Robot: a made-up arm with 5 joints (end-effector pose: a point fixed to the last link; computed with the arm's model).
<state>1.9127 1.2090 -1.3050 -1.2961 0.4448</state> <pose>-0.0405 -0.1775 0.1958 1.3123 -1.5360 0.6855</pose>
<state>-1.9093 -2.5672 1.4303 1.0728 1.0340</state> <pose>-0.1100 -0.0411 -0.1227 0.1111 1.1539 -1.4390</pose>
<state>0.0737 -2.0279 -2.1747 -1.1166 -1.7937</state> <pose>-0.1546 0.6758 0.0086 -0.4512 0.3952 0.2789</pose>
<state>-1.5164 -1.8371 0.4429 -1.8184 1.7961</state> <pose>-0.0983 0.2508 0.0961 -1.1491 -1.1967 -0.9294</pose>
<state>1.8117 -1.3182 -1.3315 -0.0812 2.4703</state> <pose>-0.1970 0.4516 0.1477 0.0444 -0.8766 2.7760</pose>
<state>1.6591 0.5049 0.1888 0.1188 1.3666</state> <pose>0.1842 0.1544 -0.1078 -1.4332 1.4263 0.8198</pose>
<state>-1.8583 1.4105 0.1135 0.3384 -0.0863</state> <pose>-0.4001 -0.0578 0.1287 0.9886 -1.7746 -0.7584</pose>
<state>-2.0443 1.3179 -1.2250 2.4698 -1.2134</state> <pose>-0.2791 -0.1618 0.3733 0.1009 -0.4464 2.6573</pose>
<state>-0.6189 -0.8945 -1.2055 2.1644 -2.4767</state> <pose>-0.1017 0.8016 -0.0073 -0.5768 -3.0482 0.3492</pose>
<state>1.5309 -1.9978 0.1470 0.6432 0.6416</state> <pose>0.2657 0.3629 0.5892 1.4936 -0.2157 1.6777</pose>
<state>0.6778 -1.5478 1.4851 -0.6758 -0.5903</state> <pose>0.1061 -0.0531 0.3569 2.0739 -0.0753 0.2551</pose>
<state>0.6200 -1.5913 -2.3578 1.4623 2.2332</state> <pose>-0.4345 0.2233 0.1926 -0.7997 -0.1352 -2.9048</pose>
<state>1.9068 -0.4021 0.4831 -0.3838 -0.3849</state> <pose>0.4293 0.2742 -0.0244 0.4451 1.4123 -0.4320</pose>
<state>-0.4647 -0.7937 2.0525 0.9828 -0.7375</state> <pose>-0.4846 0.1122 -0.0483 -0.3278 -2.0081 1.9075</pose>
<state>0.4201 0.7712 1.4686 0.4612 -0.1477</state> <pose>-0.0094 0.5049 0.4682 -0.7144 -0.8046 -0.0064</pose>
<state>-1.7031 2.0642 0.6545 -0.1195 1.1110</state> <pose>-0.2923 0.0000 -0.0300 0.7922 0.0438 -2.2484</pose>
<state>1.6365 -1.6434 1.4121 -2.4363 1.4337</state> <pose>-0.0408 0.1759 0.2440 -0.1000 2.4897 -0.0041</pose>
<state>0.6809 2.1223 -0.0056 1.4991 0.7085</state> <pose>0.1996 -0.0642 0.2947 -0.8663 0.8516 -0.3463</pose>
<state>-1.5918 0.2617 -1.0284 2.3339 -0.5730</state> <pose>-0.2468 0.3766 0.5023 -0.2008 0.0710 2.2061</pose>
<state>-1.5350 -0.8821 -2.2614 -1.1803 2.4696</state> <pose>0.0393 0.2791 0.2601 2.0399 -1.5170 0.4105</pose>
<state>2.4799 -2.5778 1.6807 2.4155 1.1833</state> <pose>0.1035 0.0037 0.3109 0.0817 -1.4915 -0.8028</pose>
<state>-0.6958 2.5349 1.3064 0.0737 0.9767</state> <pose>-0.2218 0.1182 0.3691 -1.0851 0.6503 -2.8035</pose>
